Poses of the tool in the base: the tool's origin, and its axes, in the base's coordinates. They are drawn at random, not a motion.
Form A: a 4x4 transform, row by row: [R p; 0 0 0 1], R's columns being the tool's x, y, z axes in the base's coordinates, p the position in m. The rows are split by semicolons.
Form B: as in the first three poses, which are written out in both.
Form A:
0.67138 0.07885 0.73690 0.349; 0.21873 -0.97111 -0.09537 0.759; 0.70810 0.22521 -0.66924 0.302; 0 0 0 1
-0.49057 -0.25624 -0.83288 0.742; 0.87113 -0.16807 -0.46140 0.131; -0.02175 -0.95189 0.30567 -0.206; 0 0 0 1
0.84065 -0.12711 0.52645 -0.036; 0.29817 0.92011 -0.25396 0.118; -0.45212 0.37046 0.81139 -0.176; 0 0 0 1
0.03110 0.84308 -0.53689 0.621; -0.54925 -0.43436 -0.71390 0.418; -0.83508 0.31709 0.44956 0.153; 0 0 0 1
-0.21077 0.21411 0.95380 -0.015; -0.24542 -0.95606 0.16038 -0.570; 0.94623 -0.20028 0.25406 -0.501; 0 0 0 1
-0.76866 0.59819 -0.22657 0.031; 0.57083 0.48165 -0.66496 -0.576; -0.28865 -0.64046 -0.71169 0.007; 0 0 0 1
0.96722 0.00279 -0.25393 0.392; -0.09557 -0.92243 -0.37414 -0.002; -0.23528 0.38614 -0.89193 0.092; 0 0 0 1
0.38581 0.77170 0.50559 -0.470; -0.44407 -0.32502 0.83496 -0.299; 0.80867 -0.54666 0.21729 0.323; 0 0 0 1
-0.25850 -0.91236 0.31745 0.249; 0.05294 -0.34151 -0.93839 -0.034; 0.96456 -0.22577 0.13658 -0.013; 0 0 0 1
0.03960 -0.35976 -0.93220 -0.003; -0.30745 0.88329 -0.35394 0.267; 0.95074 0.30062 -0.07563 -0.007; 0 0 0 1
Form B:
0.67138 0.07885 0.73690 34.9; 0.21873 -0.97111 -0.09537 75.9; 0.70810 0.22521 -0.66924 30.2; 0 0 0 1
-0.49057 -0.25624 -0.83288 74.2; 0.87113 -0.16807 -0.46140 13.1; -0.02175 -0.95189 0.30567 -20.6; 0 0 0 1
0.84065 -0.12711 0.52645 -3.6; 0.29817 0.92011 -0.25396 11.8; -0.45212 0.37046 0.81139 -17.6; 0 0 0 1
0.03110 0.84308 -0.53689 62.1; -0.54925 -0.43436 -0.71390 41.8; -0.83508 0.31709 0.44956 15.3; 0 0 0 1
-0.21077 0.21411 0.95380 -1.5; -0.24542 -0.95606 0.16038 -57.0; 0.94623 -0.20028 0.25406 -50.1; 0 0 0 1
-0.76866 0.59819 -0.22657 3.1; 0.57083 0.48165 -0.66496 -57.6; -0.28865 -0.64046 -0.71169 0.7; 0 0 0 1
0.96722 0.00279 -0.25393 39.2; -0.09557 -0.92243 -0.37414 -0.2; -0.23528 0.38614 -0.89193 9.2; 0 0 0 1
0.38581 0.77170 0.50559 -47.0; -0.44407 -0.32502 0.83496 -29.9; 0.80867 -0.54666 0.21729 32.3; 0 0 0 1
-0.25850 -0.91236 0.31745 24.9; 0.05294 -0.34151 -0.93839 -3.4; 0.96456 -0.22577 0.13658 -1.3; 0 0 0 1
0.03960 -0.35976 -0.93220 -0.3; -0.30745 0.88329 -0.35394 26.7; 0.95074 0.30062 -0.07563 -0.7; 0 0 0 1

